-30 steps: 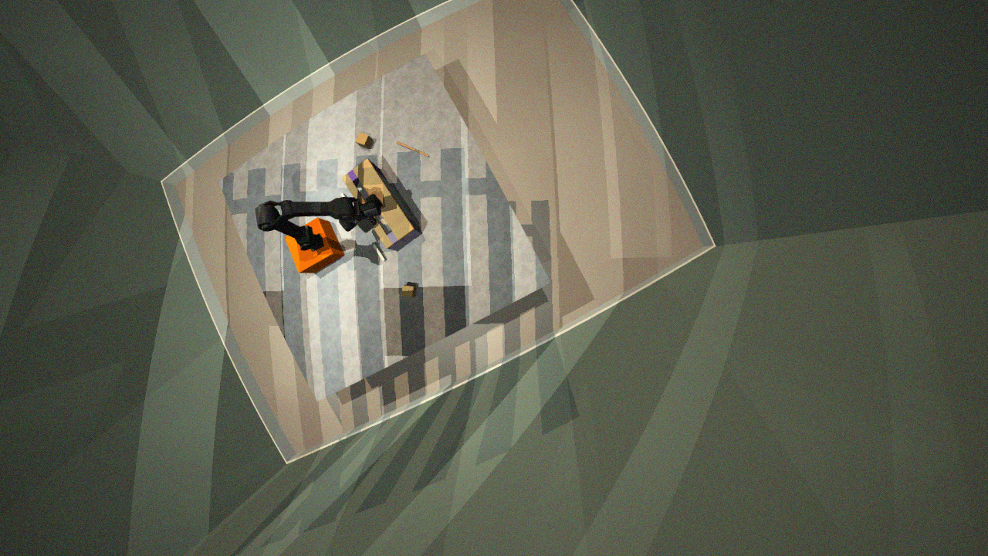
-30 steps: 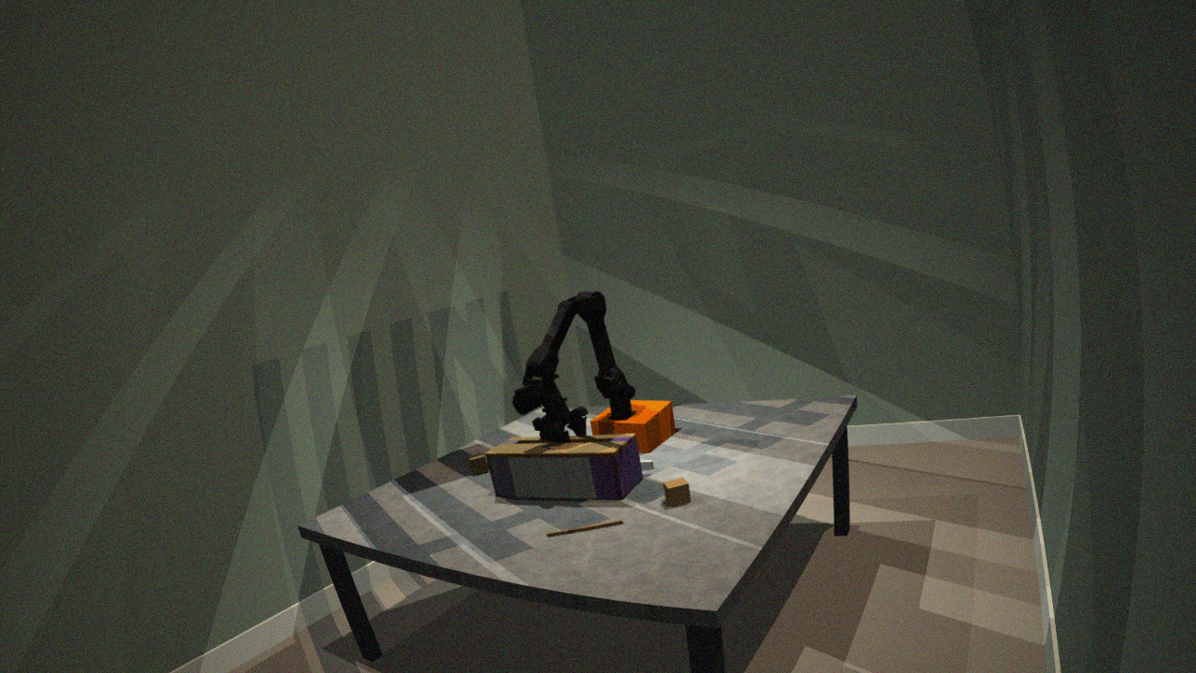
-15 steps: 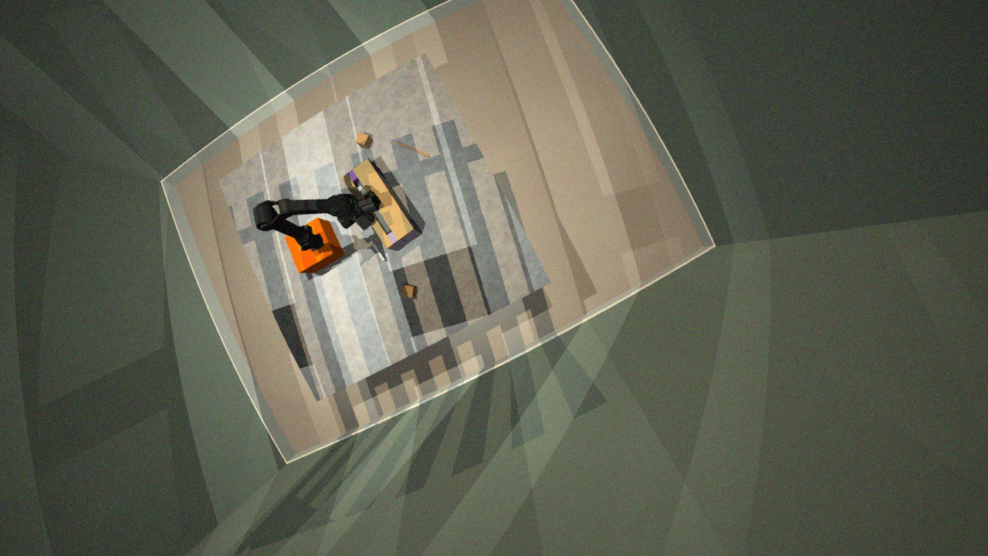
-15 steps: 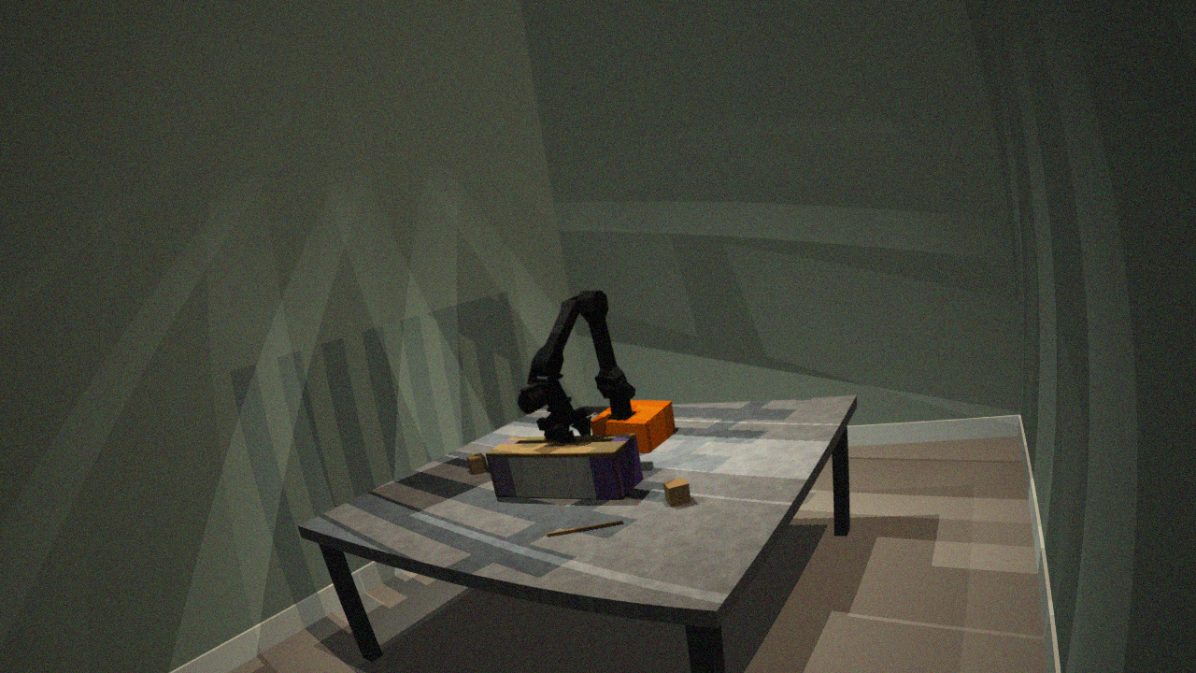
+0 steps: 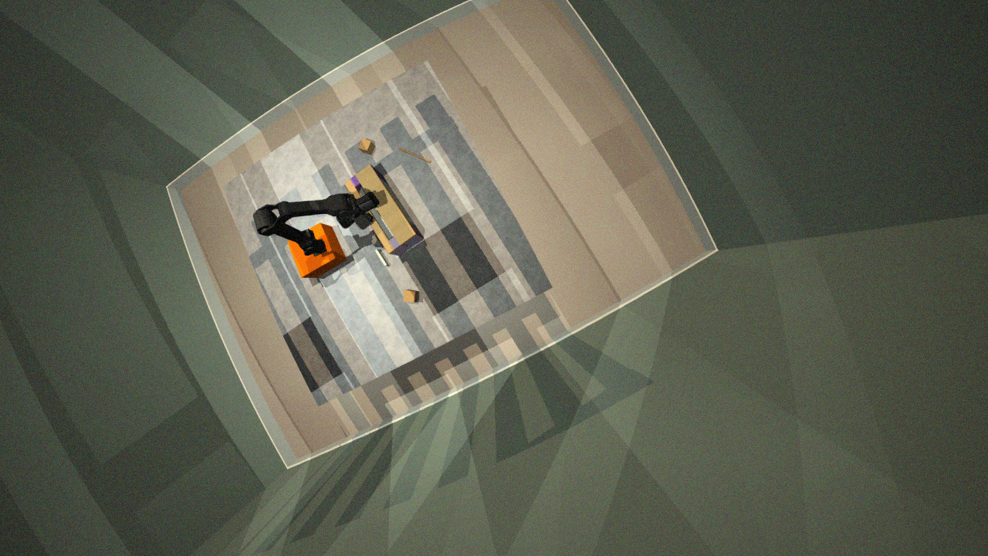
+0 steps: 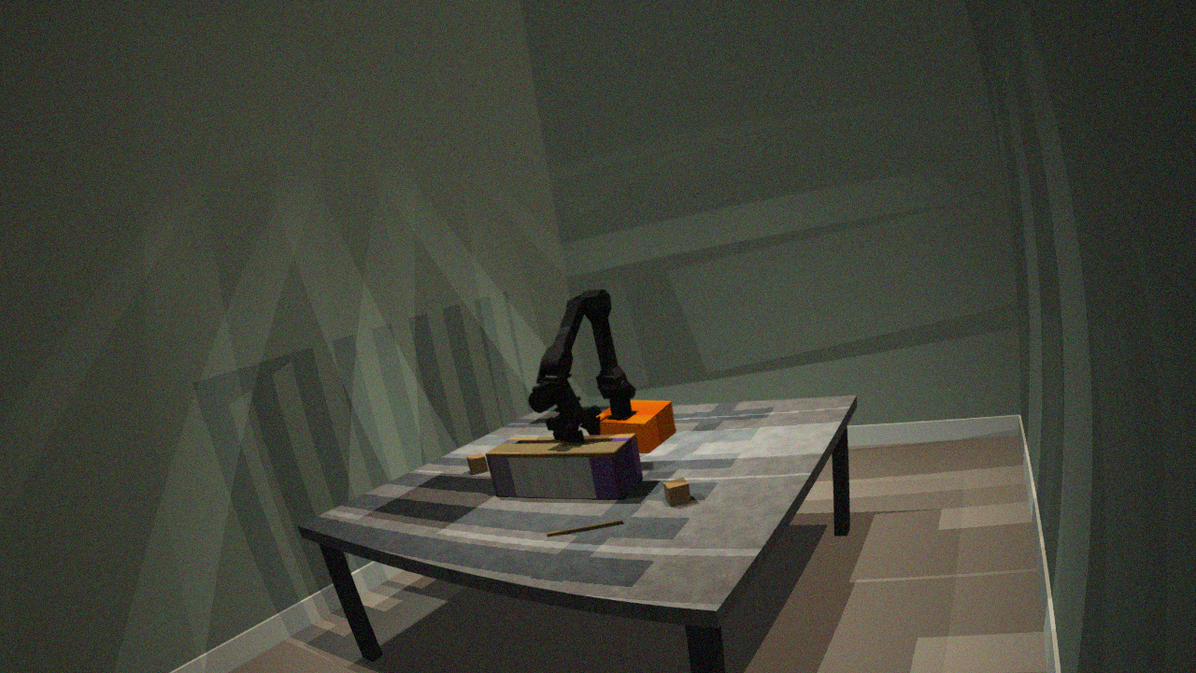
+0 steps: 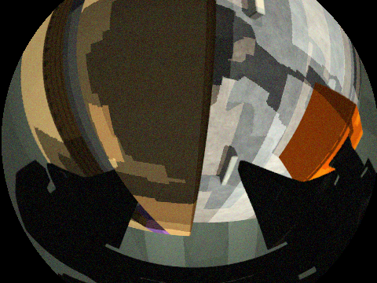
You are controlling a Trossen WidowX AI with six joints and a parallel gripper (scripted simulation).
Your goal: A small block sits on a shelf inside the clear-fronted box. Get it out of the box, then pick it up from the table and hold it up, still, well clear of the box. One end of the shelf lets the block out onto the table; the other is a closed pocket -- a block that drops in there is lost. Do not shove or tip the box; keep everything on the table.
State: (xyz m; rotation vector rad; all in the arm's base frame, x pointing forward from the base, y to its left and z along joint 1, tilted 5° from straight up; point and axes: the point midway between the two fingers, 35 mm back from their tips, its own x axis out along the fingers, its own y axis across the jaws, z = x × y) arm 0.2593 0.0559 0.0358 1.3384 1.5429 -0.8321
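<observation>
Now: the pale blue block 50 mm ahead of my gripper tip and 30 mm to the left of it. Also, from my gripper tip: thin stick (300 mm ahead, 170 mm to the left, 80 mm below); then clear-fronted box (40 mm ahead, 50 mm to the right, 20 mm below).
</observation>
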